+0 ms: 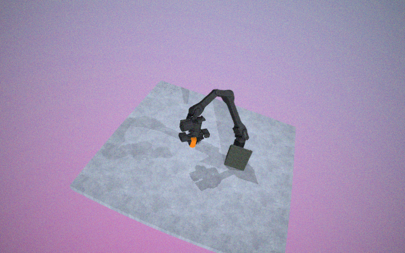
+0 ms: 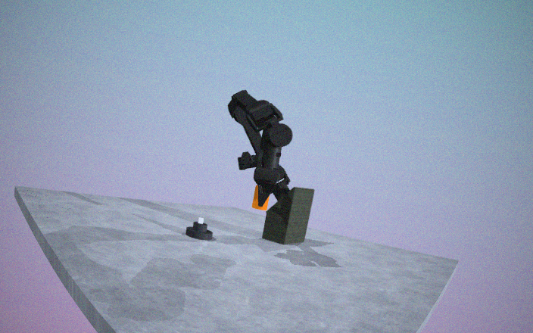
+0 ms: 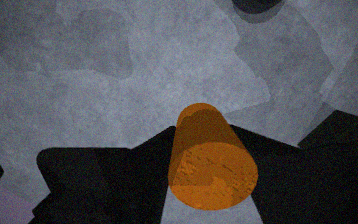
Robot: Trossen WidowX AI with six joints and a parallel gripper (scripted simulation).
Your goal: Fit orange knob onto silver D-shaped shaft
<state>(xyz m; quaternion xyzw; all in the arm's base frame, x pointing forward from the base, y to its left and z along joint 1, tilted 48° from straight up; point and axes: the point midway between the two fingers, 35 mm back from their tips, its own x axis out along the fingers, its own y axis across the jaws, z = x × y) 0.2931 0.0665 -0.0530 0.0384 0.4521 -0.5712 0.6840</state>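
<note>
Right now my gripper tip is 10 mm short of the round pedestal, 190 mm to the left of it and 110 mm above it. Also, from my gripper tip: orange knob (40 mm above).
</note>
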